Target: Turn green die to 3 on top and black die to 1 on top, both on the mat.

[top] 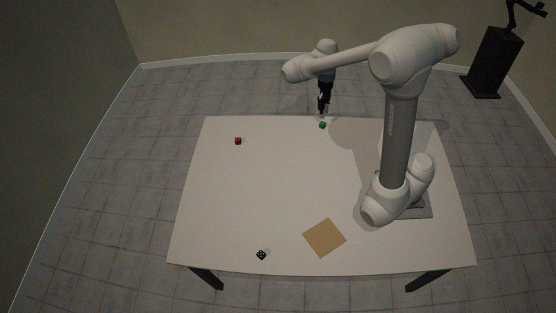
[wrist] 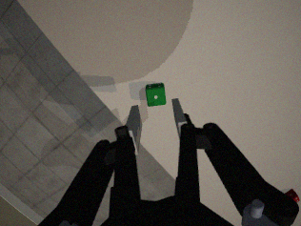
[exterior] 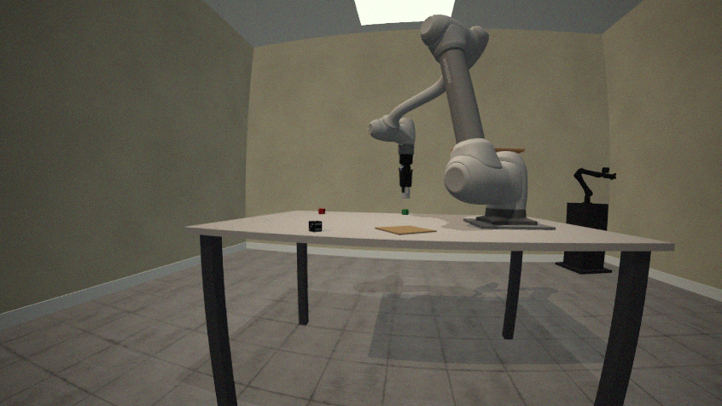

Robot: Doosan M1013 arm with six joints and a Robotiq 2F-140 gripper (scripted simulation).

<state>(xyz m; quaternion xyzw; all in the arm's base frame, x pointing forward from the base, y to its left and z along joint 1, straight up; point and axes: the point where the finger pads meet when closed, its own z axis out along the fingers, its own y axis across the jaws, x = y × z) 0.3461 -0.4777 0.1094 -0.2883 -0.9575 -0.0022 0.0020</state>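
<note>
Right now the green die is 110 mm below my hand. Round my hand: red die: 460 mm ahead, 110 mm below, 70 mm to the left; then black die: 710 mm to the left, 350 mm ahead, 110 mm below; then tan mat: 640 mm to the left, 120 mm below, 80 mm ahead.
</note>
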